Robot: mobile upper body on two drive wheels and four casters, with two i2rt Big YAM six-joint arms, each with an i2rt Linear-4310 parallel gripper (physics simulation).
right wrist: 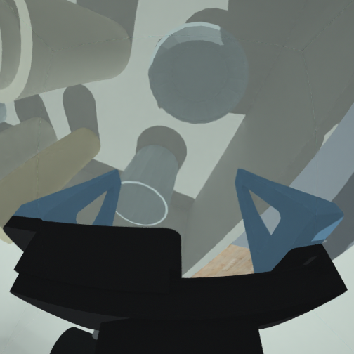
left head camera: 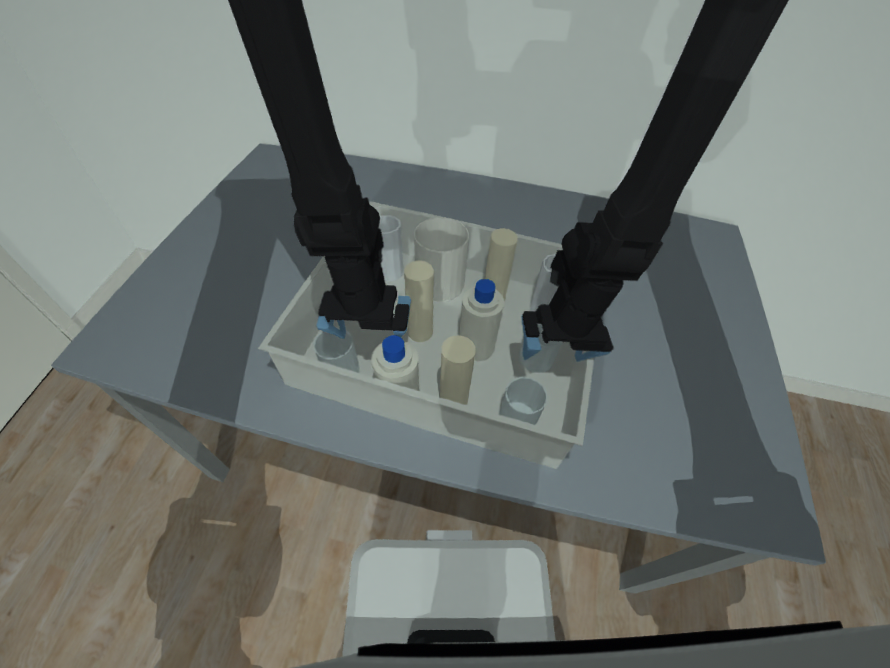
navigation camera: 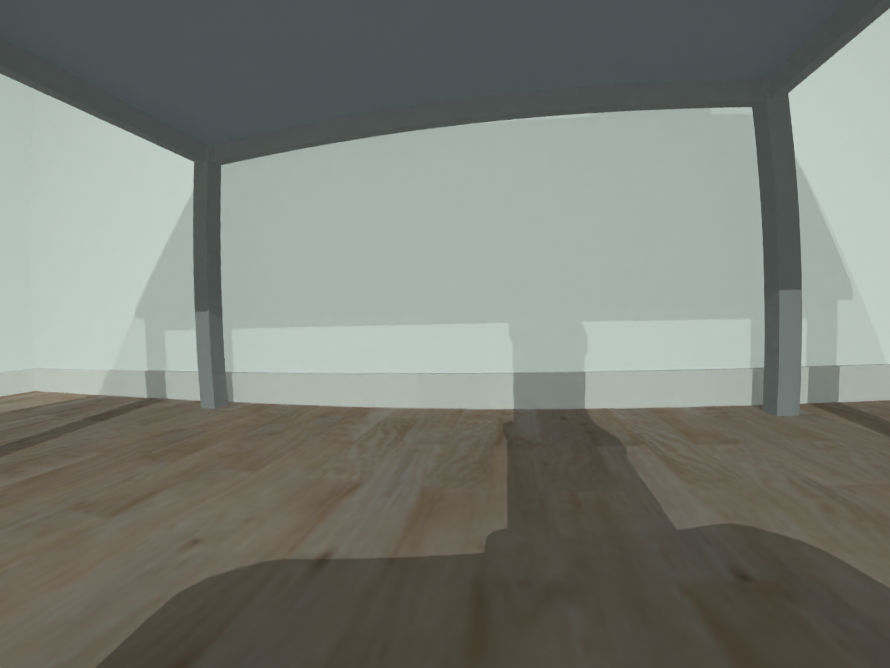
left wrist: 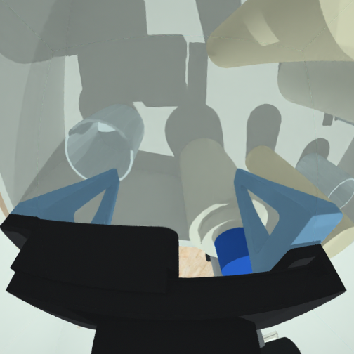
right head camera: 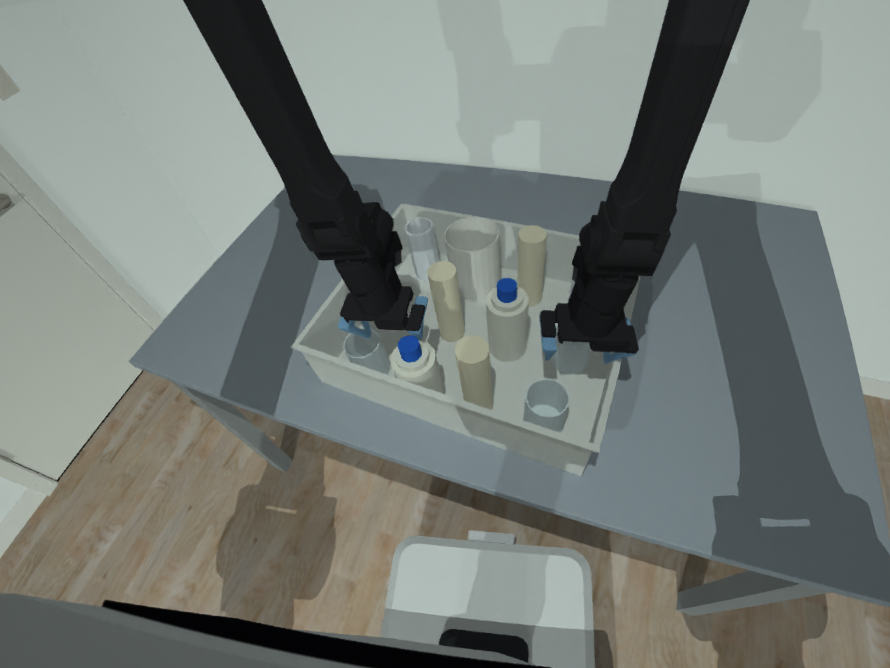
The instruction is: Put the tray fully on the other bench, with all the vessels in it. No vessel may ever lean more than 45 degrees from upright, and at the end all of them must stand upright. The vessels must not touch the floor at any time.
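Places are measured from the left arm's base along level axes (x ahead, y left, z up), in millimetres.
Where they show: left gripper, fingertip midpoint: (left head camera: 372, 336) (right head camera: 394, 336); right gripper, fingertip midpoint: (left head camera: 550, 357) (right head camera: 575, 358).
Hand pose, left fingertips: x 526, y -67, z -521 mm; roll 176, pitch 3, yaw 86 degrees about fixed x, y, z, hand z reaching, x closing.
After its pixels a point has its place.
The pale tray (left head camera: 424, 415) @(x 414, y -159, z -591 mm) (right head camera: 445, 413) @(x 413, y -162, z -583 mm) sits on a grey bench (left head camera: 158, 287) @(x 754, y 483, z -648 mm) (right head camera: 690, 417) @(x 454, y -588, z -648 mm). Its vessels stand upright: white bottles with blue caps (left head camera: 481, 327) @(x 561, y -258, z -535 mm) (right head camera: 507, 327) @(x 561, y -262, z -535 mm), cream cylinders (left head camera: 419, 302) @(x 606, y -146, z -522 mm) (right head camera: 449, 302) @(x 609, y -155, z -524 mm), a wide beaker (left head camera: 442, 258) @(x 717, y -187, z -515 mm) (right head camera: 473, 262) @(x 717, y -191, z -527 mm) and several clear glasses (left head camera: 524, 402) @(x 465, y -344, z -636 mm) (right head camera: 546, 407) @(x 463, y -334, z -642 mm) (left wrist: 105, 140) (right wrist: 152, 180). My left gripper (left head camera: 367, 330) @(x 526, y -67, z -521 mm) (right head camera: 386, 330) @(x 526, y -67, z -521 mm) (left wrist: 176, 174) is open over the tray's left part, near a glass and the front bottle. My right gripper (left head camera: 562, 352) @(x 499, y -374, z -535 mm) (right head camera: 583, 350) @(x 499, y -374, z -535 mm) (right wrist: 177, 175) is open above the right part, partly hiding glasses there.
A pale wall (left head camera: 503, 107) @(x 1258, y -350, z -449 mm) (right head camera: 539, 107) @(x 1262, y -335, z -469 mm) stands behind the bench. My white base (left head camera: 449, 575) @(x 230, y -223, z -1150 mm) (right head camera: 492, 575) @(x 237, y -235, z -1150 mm) is in front of it, on the wood floor. The navigation camera shows the bench's legs (navigation camera: 207, 287) @(x 1325, y 368, z -1076 mm) (navigation camera: 780, 251) @(x 992, y -971, z -1059 mm). The other bench does not show.
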